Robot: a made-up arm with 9 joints. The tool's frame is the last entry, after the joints. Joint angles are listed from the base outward. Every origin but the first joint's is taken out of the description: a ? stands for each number. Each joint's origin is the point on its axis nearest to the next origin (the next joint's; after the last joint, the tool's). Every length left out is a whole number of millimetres.
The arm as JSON. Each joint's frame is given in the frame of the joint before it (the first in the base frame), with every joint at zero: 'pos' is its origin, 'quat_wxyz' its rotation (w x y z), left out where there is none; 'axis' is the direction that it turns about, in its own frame. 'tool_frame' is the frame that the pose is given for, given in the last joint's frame.
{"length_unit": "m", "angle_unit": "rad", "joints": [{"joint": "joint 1", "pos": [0.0, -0.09, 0.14], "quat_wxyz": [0.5, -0.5, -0.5, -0.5], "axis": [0.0, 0.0, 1.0]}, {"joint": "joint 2", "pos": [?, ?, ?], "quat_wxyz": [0.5, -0.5, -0.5, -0.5], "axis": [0.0, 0.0, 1.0]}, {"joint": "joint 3", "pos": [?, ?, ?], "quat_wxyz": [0.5, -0.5, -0.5, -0.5], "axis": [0.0, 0.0, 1.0]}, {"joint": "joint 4", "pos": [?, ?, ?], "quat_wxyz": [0.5, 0.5, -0.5, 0.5], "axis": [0.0, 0.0, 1.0]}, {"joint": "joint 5", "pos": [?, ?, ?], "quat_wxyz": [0.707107, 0.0, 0.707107, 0.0], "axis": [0.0, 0.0, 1.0]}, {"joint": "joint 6", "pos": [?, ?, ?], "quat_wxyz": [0.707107, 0.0, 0.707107, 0.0], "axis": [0.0, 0.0, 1.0]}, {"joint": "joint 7", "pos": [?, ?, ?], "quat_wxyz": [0.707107, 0.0, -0.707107, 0.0], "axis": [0.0, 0.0, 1.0]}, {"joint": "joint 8", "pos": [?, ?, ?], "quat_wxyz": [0.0, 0.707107, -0.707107, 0.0], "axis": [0.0, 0.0, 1.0]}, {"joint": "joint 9", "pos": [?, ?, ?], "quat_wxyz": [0.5, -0.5, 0.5, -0.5], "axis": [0.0, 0.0, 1.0]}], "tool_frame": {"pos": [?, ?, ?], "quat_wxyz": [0.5, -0.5, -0.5, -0.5]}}
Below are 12 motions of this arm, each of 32 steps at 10 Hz.
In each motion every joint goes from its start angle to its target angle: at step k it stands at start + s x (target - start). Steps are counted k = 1, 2, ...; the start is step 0. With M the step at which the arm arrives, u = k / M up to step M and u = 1 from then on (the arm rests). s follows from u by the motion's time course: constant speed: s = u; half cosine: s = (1 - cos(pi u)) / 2; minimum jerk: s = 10 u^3 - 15 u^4 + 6 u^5.
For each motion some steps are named. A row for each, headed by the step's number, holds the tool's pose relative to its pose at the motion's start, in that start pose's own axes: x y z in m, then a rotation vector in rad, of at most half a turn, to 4 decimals.
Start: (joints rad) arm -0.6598 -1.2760 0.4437 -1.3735 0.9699 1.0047 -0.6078 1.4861 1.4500
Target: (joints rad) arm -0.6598 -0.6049 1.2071 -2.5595 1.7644 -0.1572 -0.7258 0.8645 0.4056
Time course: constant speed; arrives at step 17
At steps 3, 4, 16, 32:
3: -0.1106 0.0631 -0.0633 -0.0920 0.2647 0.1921
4: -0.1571 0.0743 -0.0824 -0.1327 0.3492 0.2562
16: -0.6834 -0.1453 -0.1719 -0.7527 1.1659 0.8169
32: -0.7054 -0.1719 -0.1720 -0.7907 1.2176 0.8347

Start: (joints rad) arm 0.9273 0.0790 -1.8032 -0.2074 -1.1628 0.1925 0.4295 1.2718 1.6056
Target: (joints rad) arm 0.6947 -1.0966 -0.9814 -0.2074 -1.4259 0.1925 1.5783 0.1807 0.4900
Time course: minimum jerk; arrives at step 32
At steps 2, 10, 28, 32:
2: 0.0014 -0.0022 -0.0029 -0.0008 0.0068 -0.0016
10: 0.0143 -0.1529 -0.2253 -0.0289 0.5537 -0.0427
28: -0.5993 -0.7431 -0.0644 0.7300 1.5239 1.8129
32: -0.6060 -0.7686 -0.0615 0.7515 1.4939 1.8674

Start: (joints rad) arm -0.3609 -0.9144 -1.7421 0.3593 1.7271 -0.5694 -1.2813 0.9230 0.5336
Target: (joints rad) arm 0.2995 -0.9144 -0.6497 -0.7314 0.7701 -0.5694 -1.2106 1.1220 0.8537
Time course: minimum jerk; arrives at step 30
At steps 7, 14, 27, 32:
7: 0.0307 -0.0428 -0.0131 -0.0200 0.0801 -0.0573
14: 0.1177 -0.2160 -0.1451 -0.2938 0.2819 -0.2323
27: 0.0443 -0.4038 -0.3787 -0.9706 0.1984 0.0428
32: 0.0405 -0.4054 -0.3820 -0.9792 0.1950 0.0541

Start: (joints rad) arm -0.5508 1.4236 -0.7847 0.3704 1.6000 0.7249 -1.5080 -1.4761 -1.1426
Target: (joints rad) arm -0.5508 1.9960 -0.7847 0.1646 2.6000 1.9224 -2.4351 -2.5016 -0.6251
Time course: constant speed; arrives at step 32
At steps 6, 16, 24, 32:
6: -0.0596 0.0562 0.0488 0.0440 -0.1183 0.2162
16: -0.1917 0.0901 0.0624 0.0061 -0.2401 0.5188
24: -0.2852 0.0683 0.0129 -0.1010 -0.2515 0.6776
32: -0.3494 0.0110 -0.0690 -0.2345 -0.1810 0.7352

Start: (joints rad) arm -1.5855 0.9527 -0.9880 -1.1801 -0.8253 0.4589 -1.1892 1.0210 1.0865
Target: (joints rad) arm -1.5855 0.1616 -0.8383 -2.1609 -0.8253 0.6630 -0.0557 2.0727 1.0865
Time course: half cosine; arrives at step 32
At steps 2, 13, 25, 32:
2: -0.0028 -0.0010 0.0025 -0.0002 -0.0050 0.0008
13: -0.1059 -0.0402 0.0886 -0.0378 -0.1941 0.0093
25: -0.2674 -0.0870 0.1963 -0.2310 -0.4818 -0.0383
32: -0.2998 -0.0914 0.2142 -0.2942 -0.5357 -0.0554

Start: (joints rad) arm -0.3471 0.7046 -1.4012 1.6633 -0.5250 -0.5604 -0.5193 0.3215 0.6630
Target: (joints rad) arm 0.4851 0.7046 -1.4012 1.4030 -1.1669 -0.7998 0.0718 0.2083 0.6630
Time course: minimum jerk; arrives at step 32
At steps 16, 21, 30, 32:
16: -0.4299 0.1012 0.0414 -0.1145 0.1136 0.5900
21: -0.6899 0.0535 0.0830 -0.1878 0.1503 0.9362
30: -0.8889 -0.0490 0.1250 -0.2542 0.1603 1.2254
32: -0.8908 -0.0503 0.1254 -0.2549 0.1603 1.2283

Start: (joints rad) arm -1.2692 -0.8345 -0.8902 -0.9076 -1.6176 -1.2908 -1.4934 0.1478 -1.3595
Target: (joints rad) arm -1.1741 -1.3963 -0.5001 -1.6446 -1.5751 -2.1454 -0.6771 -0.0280 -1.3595
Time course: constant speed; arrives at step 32
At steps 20, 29, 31, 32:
20: -0.3253 -0.4718 0.2520 0.8915 -0.8505 -0.1566
29: -0.5725 -0.7574 0.1332 1.2122 -1.2501 -0.4515
31: -0.6339 -0.8096 0.0861 1.2714 -1.3378 -0.5352
32: -0.6653 -0.8333 0.0602 1.2991 -1.3813 -0.5795

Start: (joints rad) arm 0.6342 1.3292 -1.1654 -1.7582 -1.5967 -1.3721 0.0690 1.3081 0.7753
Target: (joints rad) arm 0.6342 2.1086 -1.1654 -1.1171 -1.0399 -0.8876 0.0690 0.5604 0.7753
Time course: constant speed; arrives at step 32
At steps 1, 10, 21, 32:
1: 0.0120 -0.0059 -0.0231 -0.0039 0.0424 0.0021
10: 0.0749 -0.0502 -0.2376 -0.0197 0.4380 0.0305
21: 0.0463 -0.0778 -0.4772 0.0109 0.9466 0.0818
32: -0.0606 -0.0743 -0.6404 0.1010 1.4676 0.1367

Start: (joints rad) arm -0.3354 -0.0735 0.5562 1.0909 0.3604 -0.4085 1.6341 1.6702 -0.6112
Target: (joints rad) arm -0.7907 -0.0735 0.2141 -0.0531 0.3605 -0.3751 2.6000 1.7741 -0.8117
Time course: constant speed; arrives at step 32
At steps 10, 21, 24, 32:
10: -0.0201 0.0651 0.0087 -0.0820 0.0630 0.3829
21: -0.0550 0.0870 0.0497 -0.0932 0.1432 0.7385
24: -0.0626 0.0867 0.0680 -0.0798 0.1654 0.8204
32: -0.0733 0.0786 0.1310 -0.0091 0.2189 1.0011

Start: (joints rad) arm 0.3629 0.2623 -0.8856 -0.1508 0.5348 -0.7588 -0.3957 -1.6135 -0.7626
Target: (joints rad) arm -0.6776 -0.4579 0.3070 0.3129 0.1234 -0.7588 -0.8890 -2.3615 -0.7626
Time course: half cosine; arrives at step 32
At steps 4, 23, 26, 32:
4: -0.0144 0.0097 0.0289 -0.0508 -0.0594 0.0249
23: -0.3592 0.1519 0.1275 -1.2122 -0.9347 0.5787
26: -0.3878 0.1365 0.1051 -1.3523 -0.9978 0.6601
32: -0.4090 0.1165 0.0874 -1.4665 -1.0429 0.7325

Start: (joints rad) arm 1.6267 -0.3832 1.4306 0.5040 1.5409 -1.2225 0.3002 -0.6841 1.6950
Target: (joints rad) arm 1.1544 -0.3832 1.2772 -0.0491 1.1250 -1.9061 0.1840 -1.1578 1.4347
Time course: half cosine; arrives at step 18
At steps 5, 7, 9, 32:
5: 0.0326 0.0068 0.0286 -0.0993 -0.0438 -0.0414
7: 0.0719 -0.0019 0.0497 -0.1866 -0.0686 -0.0986
9: 0.1268 -0.0294 0.0715 -0.2865 -0.0789 -0.1859
32: 0.3010 -0.2227 0.1258 -0.5509 0.0303 -0.5410

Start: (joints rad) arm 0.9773 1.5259 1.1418 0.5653 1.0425 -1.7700 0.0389 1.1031 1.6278
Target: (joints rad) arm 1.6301 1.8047 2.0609 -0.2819 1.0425 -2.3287 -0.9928 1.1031 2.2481
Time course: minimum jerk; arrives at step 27
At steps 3, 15, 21, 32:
3: 0.0040 0.0068 0.0096 0.0121 -0.0194 0.0037
15: -0.0657 0.1888 0.3401 0.5611 -0.9570 0.2593
21: -0.2244 0.2023 0.2867 0.7144 -1.4206 0.4902
32: -0.2629 0.2033 0.2476 0.7286 -1.5231 0.5614

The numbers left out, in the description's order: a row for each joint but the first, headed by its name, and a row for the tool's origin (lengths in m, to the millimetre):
joint 2: 0.07 0.45 0.0
joint 3: 0.37 0.15 0.0
joint 4: -0.05 -0.04 0.0
joint 5: 0.05 0.19 0.0
joint 6: -0.22 0.08 0.0
joint 7: -0.1 -0.15 0.0
joint 8: 0.05 -0.04 0.0
joint 9: 0.34 0.02 0.0
tool: 0.32 -0.04 0.0

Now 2 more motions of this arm.
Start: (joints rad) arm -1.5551 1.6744 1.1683 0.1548 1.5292 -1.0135 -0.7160 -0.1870 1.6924
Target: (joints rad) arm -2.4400 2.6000 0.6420 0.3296 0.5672 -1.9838 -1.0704 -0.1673 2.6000
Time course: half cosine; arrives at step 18
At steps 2, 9, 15, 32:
2: -0.0185 0.0259 -0.0029 0.0230 0.0102 0.0556
9: -0.5717 0.1538 0.1401 0.5953 0.3480 1.0019
15: -0.9867 -0.3922 0.3848 1.1074 0.8934 1.9509
32: -1.0098 -0.5071 0.3919 1.1349 0.9941 2.1049

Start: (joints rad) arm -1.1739 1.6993 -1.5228 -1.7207 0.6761 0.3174 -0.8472 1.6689 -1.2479
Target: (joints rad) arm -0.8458 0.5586 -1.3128 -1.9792 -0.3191 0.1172 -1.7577 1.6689 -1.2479
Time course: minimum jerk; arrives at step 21
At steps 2, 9, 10, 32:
2: -0.0002 -0.0001 -0.0009 0.0050 0.0158 0.0003
9: -0.1066 0.0091 -0.0580 0.1643 0.8180 0.0985
10: -0.1612 0.0104 -0.0658 0.1736 1.0211 0.1452
32: -0.6181 -0.1441 0.0849 -0.1472 2.2710 0.5891

